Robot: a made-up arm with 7 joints. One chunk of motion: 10 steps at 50 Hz.
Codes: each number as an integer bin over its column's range. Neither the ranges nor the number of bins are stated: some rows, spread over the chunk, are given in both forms.
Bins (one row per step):
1: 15 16 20 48 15 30 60
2: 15 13 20 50 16 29 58
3: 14 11 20 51 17 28 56
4: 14 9 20 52 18 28 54
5: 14 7 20 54 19 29 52
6: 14 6 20 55 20 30 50
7: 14 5 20 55 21 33 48
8: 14 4 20 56 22 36 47
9: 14 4 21 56 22 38 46
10: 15 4 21 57 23 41 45
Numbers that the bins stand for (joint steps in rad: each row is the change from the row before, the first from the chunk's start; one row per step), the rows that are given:
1: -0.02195 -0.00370 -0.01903 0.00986 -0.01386 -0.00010 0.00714
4: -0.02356 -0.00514 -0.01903 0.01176 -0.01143 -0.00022 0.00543
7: -0.02356 -0.00597 -0.01903 0.01319 -0.00900 0.00010 0.00371
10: -0.02195 -0.00617 -0.01733 0.01414 -0.00738 0.00060 0.00286
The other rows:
2: -0.02195 -0.00432 -0.01903 0.01081 -0.01305 -0.00016 0.00657
3: -0.02356 -0.00473 -0.01903 0.01129 -0.01224 -0.00022 0.00600
5: -0.02356 -0.00556 -0.01903 0.01271 -0.01062 -0.00016 0.00486
6: -0.02356 -0.00576 -0.01903 0.01319 -0.00981 -0.00010 0.00429
8: -0.02356 -0.00617 -0.01903 0.01367 -0.00819 0.00029 0.00343
9: -0.02356 -0.00617 -0.01733 0.01367 -0.00819 0.00041 0.00314

